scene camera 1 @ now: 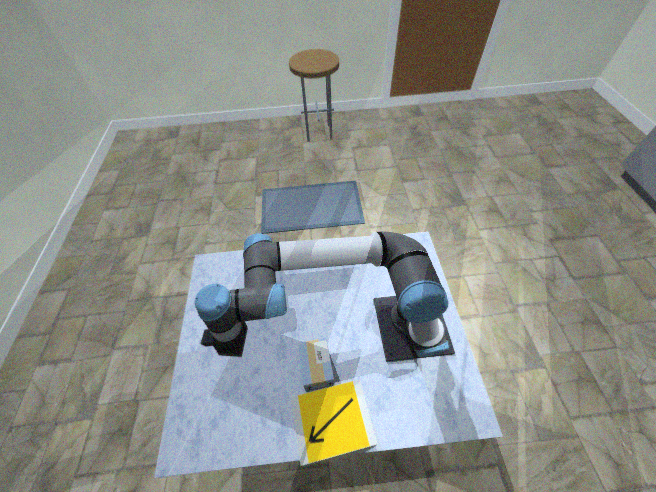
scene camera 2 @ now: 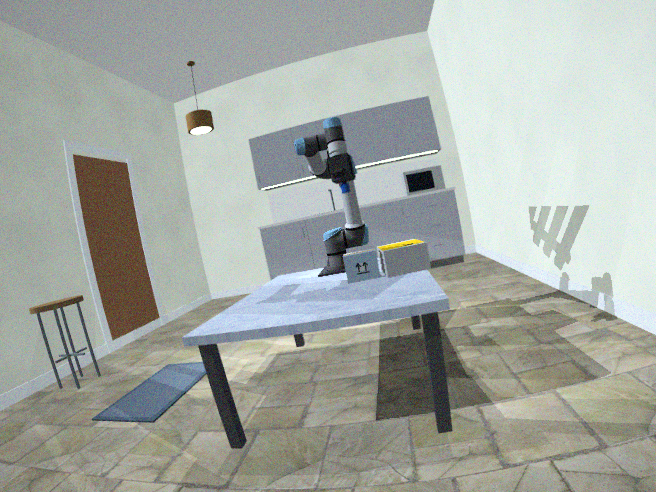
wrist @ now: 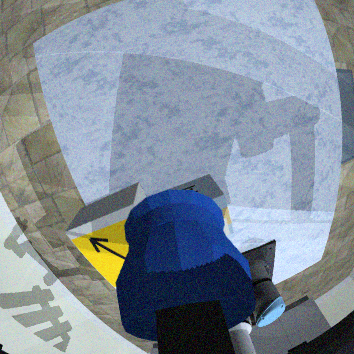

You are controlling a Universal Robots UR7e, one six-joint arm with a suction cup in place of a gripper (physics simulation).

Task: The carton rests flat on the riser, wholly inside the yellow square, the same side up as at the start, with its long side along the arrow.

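The carton (scene camera 1: 317, 364) (scene camera 2: 362, 267) (wrist: 212, 186) stands on the table beside the riser (scene camera 2: 406, 259) (wrist: 107, 207), with the arrows on its side pointing up. A tan strip and a label show on its top in scene camera 1. The riser's top bears the yellow square (scene camera 1: 343, 440) (scene camera 2: 390, 246) (wrist: 103, 266) with a black arrow (scene camera 1: 332, 419) (wrist: 106, 245), which runs diagonally to the carton's long side. My gripper, a blue suction cup (scene camera 2: 344, 188) (wrist: 175, 200), is open and empty, high above the table. It hides much of the carton in the wrist view; the arm hides the cup in scene camera 1.
The arm's base plate (scene camera 1: 386, 333) is on the table (scene camera 1: 196, 423) (scene camera 2: 317, 312), to the right of the carton in scene camera 1. A blue-grey mat (scene camera 1: 312, 206) (scene camera 2: 153, 394) lies on the floor beyond the table, and a stool (scene camera 1: 313, 62) (scene camera 2: 57, 303) stands farther off.
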